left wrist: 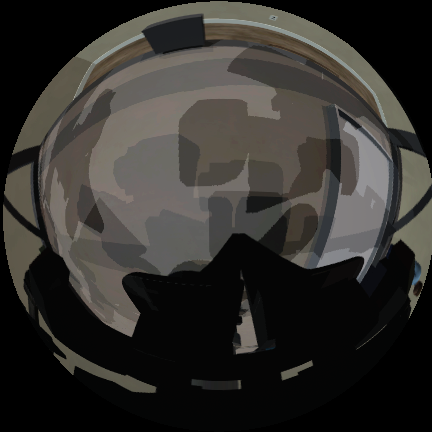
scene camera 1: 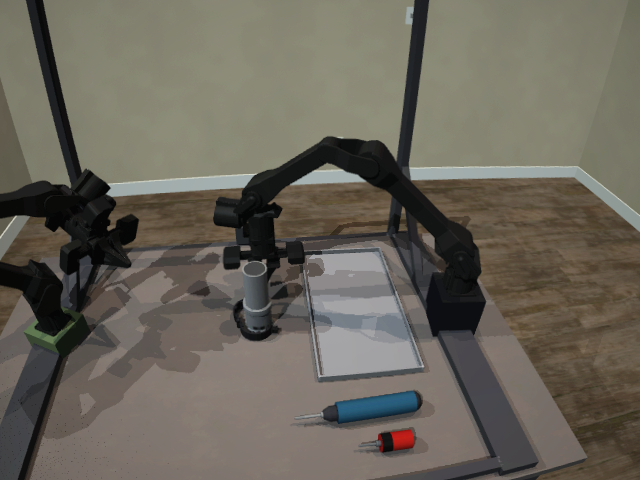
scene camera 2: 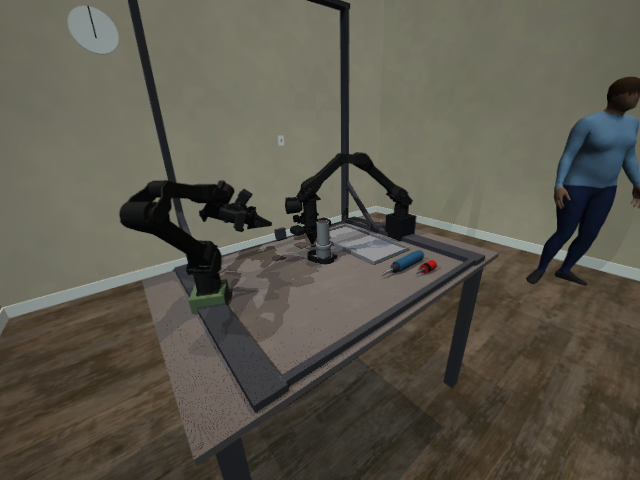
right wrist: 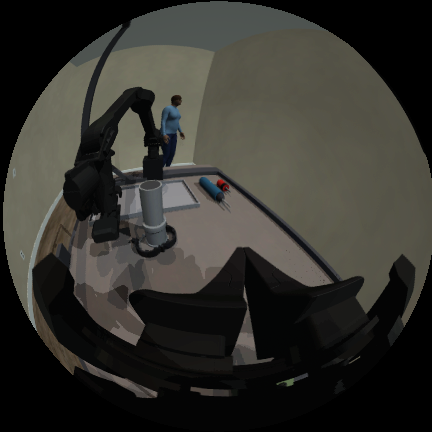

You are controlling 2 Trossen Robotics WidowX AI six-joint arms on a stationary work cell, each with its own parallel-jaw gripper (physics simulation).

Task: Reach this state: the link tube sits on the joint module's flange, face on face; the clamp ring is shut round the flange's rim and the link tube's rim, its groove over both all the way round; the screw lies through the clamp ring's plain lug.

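The light grey link tube stands upright on the short grey joint module; exact face contact is too small to tell. The black clamp ring lies low around the module's base, below the rims, and looks spread open. The screw cannot be made out. My left gripper is shut and empty, pointing down behind the tube in scene camera 1, low over the table. My right gripper is shut and empty, raised well left of the tube.
A shallow grey tray lies right of the tube in scene camera 1. A blue driver and a shorter red tool lie in front of it. Frame posts rise behind.
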